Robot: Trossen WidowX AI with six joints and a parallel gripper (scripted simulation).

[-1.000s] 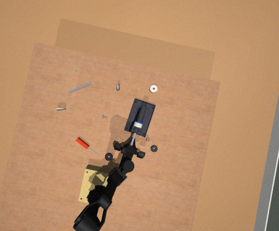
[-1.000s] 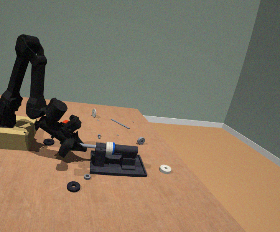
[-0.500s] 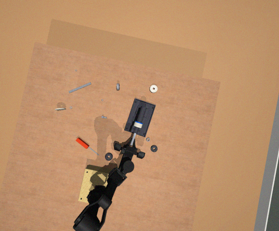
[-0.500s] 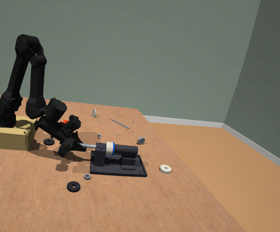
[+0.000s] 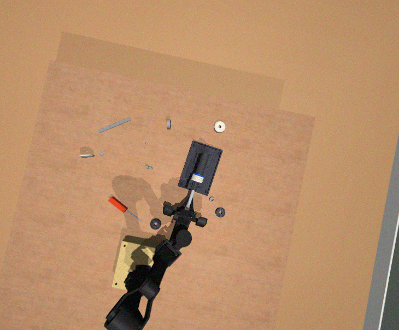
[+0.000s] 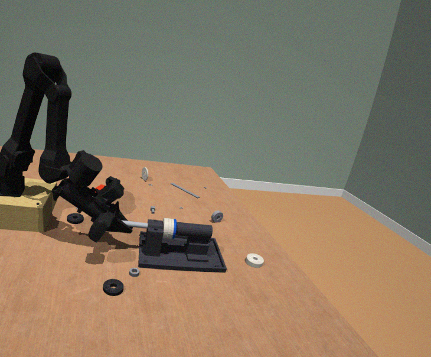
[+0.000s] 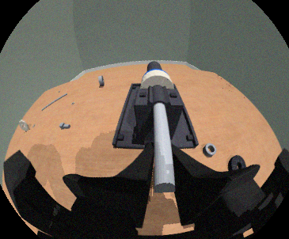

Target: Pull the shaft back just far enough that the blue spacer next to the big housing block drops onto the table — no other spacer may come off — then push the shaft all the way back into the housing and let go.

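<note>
My gripper tip is 40 mm short of the grey shaft, 10 mm to the left of it and 20 mm below it. From my gripper tip the other things lie so: grey bushing 330 mm ahead, 130 mm to the left, 40 mm below; then blue spacer 100 mm ahead, 30 mm to the right, 20 mm above; then red-handled screwdriver 90 mm behind, 300 mm to the left, 60 mm below.
</note>
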